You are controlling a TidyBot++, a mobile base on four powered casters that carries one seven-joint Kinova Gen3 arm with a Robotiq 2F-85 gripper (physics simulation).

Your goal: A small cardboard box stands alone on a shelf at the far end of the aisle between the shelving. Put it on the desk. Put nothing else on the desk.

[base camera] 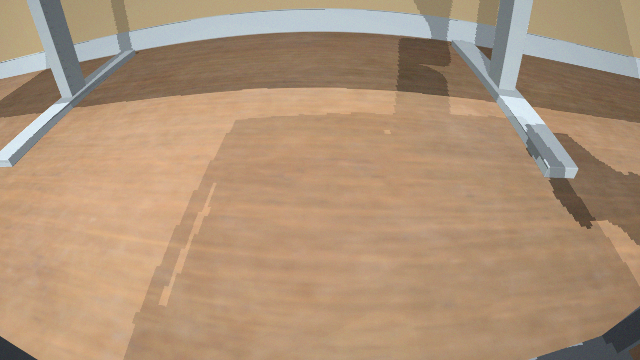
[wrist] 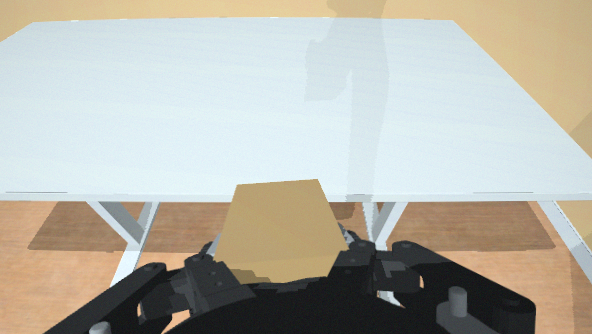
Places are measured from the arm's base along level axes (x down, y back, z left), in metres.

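Pixels of known places: gripper, between the fingertips: (wrist: pixel 281 243).
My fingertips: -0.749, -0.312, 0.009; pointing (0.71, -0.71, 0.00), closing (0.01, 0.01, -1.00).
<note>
For each thing: its top centre in the pictures, then the offset to it from my fingertips, as dx, dy, dz. "spot": a spot on its surface instead. Level surfaces: height alone.
- small cardboard box, centre of its top: (wrist: pixel 278 207) -0.045, +0.002, +0.000
- white desk, height of its surface: dx +0.196
- desk's left leg, a spot on its surface: (base camera: pixel 57 47) spot: +0.959, -0.608, +0.720
- right leg, a spot on its surface: (base camera: pixel 510 47) spot: +1.006, -0.471, -0.477
- wooden floor, height of its surface: dx +1.146
The small cardboard box (wrist: pixel 281 230) is plain tan and shows at the lower middle of the wrist view. My gripper (wrist: pixel 281 243) is shut on the box, with a black finger at each side of it. The white desk (wrist: pixel 175 110) spans the wrist view beyond the box. In that view the far end of the box overlaps the desk's near edge. The box's height relative to the desk top is hard to tell. The box's underside and the fingertips are hidden. The box and gripper do not show in the base camera view.
The desk's left leg (base camera: pixel 57 47) and right leg (base camera: pixel 510 47) stand ahead in the base camera view, with long feet reaching toward the base on the wooden floor (base camera: pixel 350 225). A tan wall (wrist: pixel 545 45) with a white baseboard (base camera: pixel 300 21) runs behind the desk.
</note>
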